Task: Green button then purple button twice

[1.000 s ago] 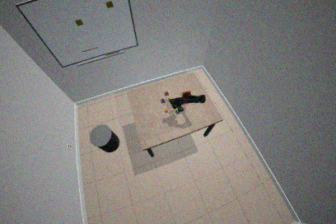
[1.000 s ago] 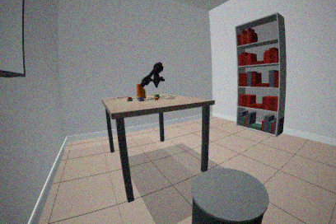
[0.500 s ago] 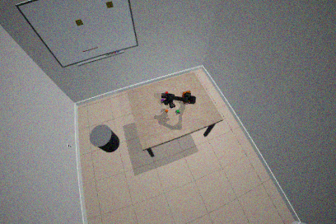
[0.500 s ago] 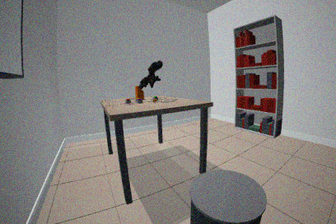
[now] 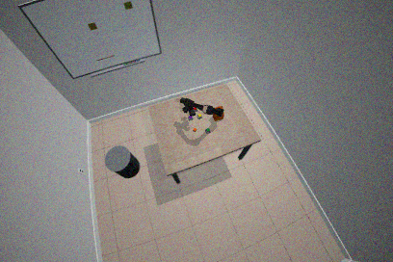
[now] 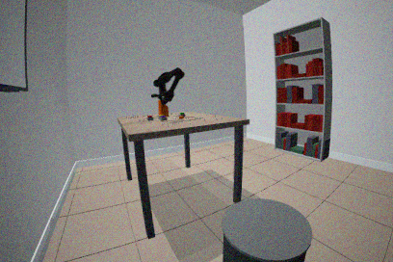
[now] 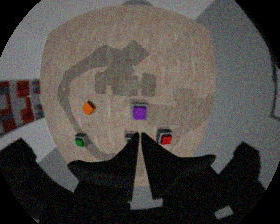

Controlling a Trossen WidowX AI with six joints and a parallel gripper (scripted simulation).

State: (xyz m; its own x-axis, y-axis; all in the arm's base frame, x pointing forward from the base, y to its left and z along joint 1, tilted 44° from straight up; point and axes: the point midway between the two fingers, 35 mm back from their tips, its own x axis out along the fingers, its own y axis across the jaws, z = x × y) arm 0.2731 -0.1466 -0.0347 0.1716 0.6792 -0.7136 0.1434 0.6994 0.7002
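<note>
Right now the purple button is 90 mm below my gripper tip and 10 mm to the right of it. Round my gripper tip: orange block 160 mm to the left, 110 mm below, 30 mm ahead; then green button 240 mm to the left, 90 mm below, 90 mm behind.
</note>
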